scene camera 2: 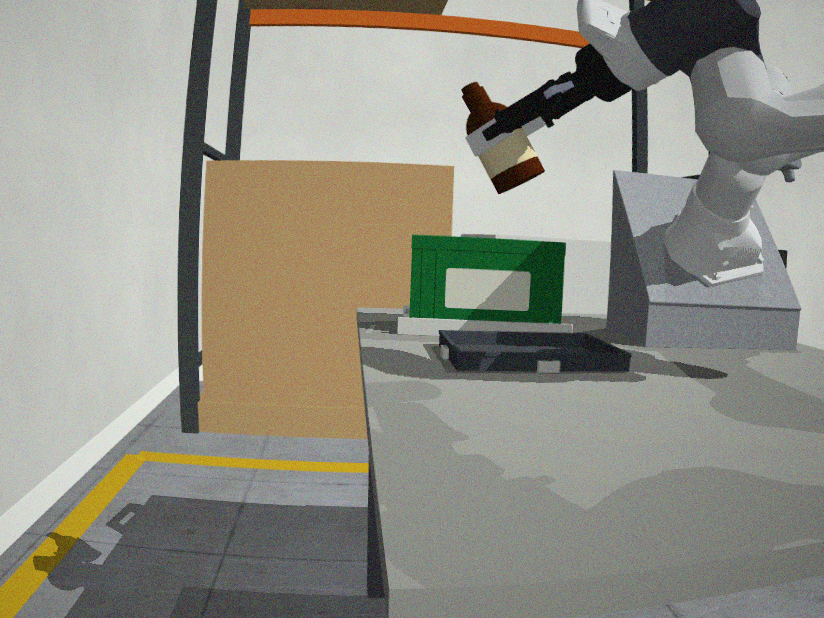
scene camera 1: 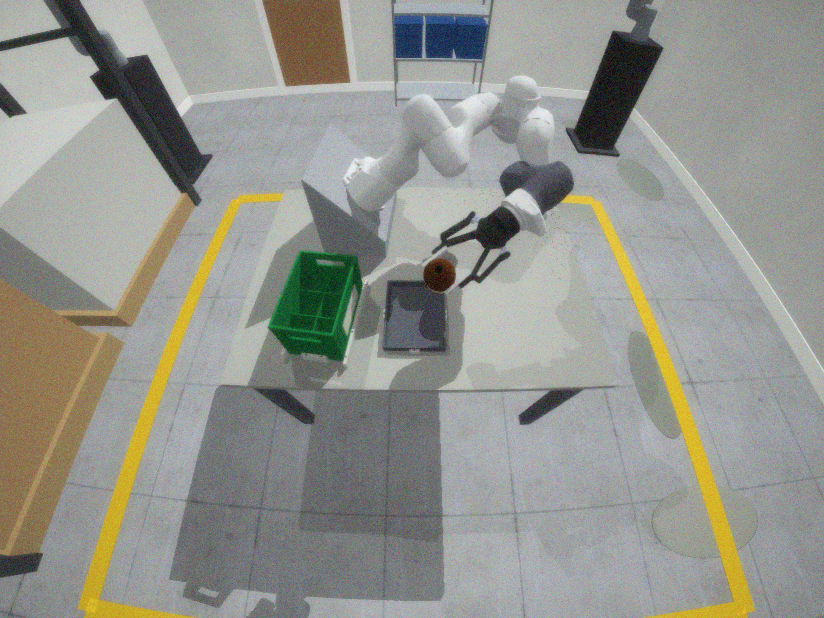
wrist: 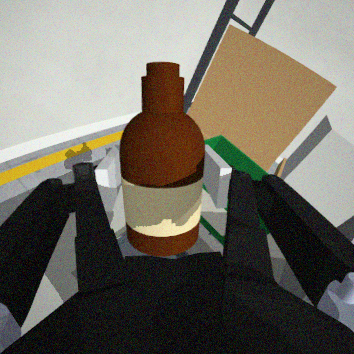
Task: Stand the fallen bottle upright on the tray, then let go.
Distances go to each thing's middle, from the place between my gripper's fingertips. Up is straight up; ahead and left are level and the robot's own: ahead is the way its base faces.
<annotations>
Right now my hand is 10 mm past the brown bottle (scene camera 2: pixel 512 162) and 10 mm to the right of it.
</annotations>
